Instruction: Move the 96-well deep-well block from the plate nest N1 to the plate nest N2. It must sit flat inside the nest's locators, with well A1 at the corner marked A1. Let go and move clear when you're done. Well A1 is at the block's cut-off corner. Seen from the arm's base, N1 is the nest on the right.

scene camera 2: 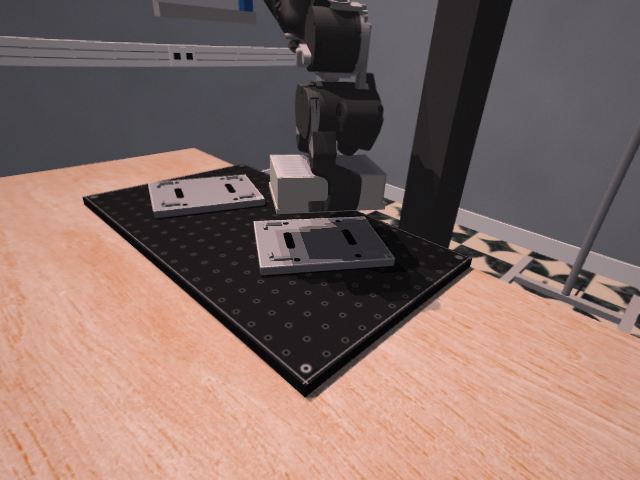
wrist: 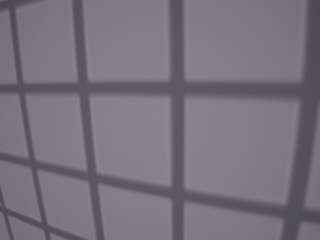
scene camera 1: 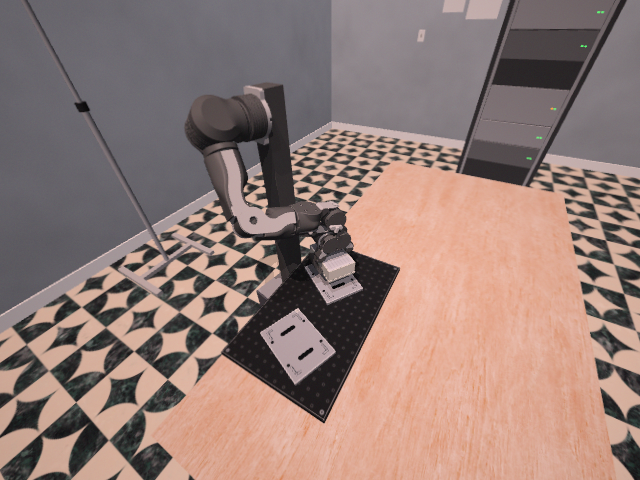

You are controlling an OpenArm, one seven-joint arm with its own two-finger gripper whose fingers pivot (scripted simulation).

Labels:
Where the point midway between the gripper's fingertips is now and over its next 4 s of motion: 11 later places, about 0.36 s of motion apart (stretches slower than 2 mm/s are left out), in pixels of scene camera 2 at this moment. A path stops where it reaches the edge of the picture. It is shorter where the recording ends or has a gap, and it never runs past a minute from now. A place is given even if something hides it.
My gripper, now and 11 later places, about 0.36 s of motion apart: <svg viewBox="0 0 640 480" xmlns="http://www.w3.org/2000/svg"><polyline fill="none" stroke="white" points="323,195 322,218 319,226 319,230 318,228 318,227 319,228 318,227 319,229 318,231 318,232 317,233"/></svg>

